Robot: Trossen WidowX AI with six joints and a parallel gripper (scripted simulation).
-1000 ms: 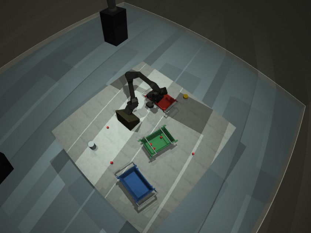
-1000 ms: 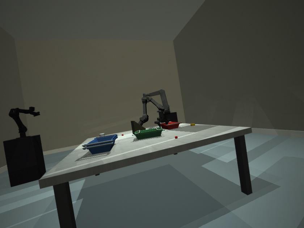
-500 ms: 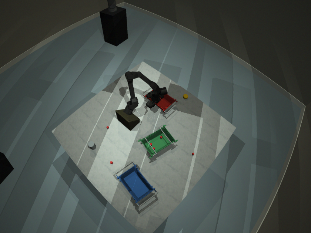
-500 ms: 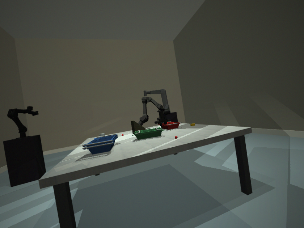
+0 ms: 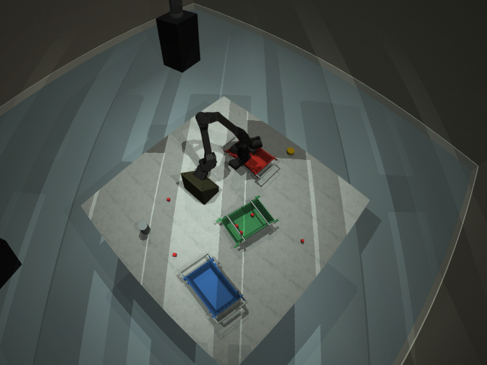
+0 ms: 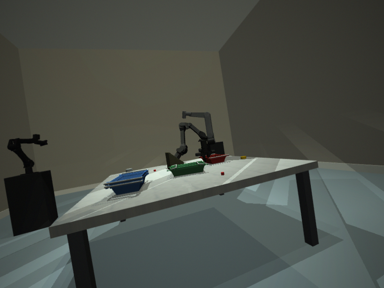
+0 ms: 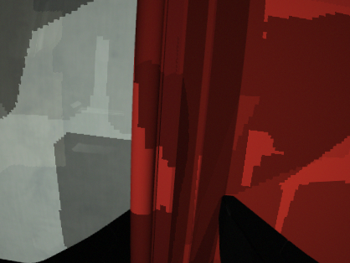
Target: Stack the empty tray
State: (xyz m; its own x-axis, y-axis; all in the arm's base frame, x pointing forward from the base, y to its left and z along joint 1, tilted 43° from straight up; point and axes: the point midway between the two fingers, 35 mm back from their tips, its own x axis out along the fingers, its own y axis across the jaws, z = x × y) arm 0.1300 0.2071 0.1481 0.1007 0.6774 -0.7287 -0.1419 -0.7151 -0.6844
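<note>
Now: gripper tip 70 mm to the right of the red tray, 30 mm below it and 10 mm short of it. Also, from my gripper tip: yellow disc 280 mm to the left, 190 mm ahead; then grey cylinder 670 mm to the right, 190 mm behind, 20 mm above.
</note>
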